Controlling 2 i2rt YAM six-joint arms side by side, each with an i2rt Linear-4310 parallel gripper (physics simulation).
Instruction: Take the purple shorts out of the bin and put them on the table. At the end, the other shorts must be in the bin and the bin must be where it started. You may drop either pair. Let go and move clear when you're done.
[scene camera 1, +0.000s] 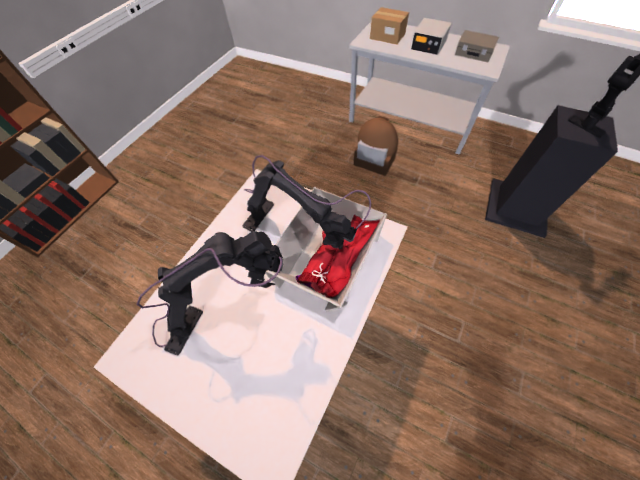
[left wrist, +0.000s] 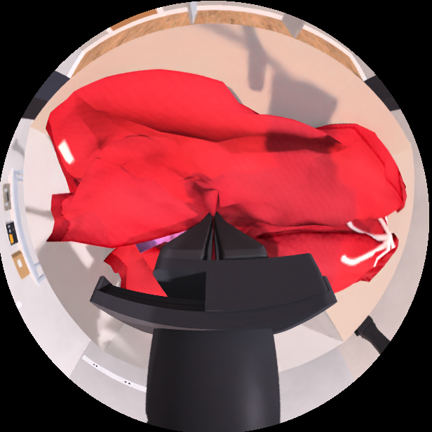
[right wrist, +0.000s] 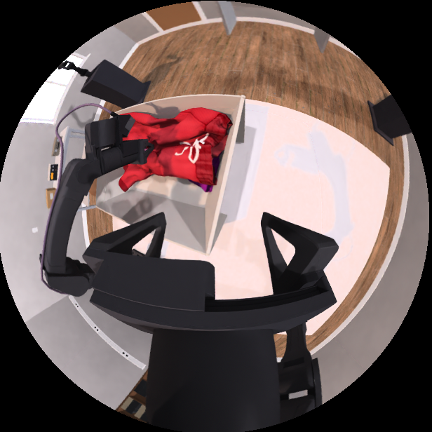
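Observation:
The red shorts (scene camera 1: 338, 267) (left wrist: 300, 185) (right wrist: 170, 164), with white drawstrings, lie crumpled in the pale bin (scene camera 1: 306, 288) (right wrist: 220, 195). The purple shorts are mostly hidden beneath them; a purple patch (left wrist: 159, 242) shows beside the fingers in the left wrist view, and a purple edge (right wrist: 206, 186) shows below the red waistband in the right wrist view. My left gripper (scene camera 1: 336, 243) (left wrist: 213, 217) (right wrist: 153, 146) is inside the bin, shut on a small pinched fold of the red shorts. My right gripper (scene camera 1: 262, 281) (right wrist: 213, 217) is open and empty, outside the bin beside its near left corner.
The bin stands on the white table (scene camera 1: 180, 392) (right wrist: 300, 200), toward its upper right end in the scene view. Its upright walls surround the shorts. A workbench (scene camera 1: 429, 57), a brown rounded object (scene camera 1: 378, 135) and a dark pedestal (scene camera 1: 547, 175) stand beyond the table.

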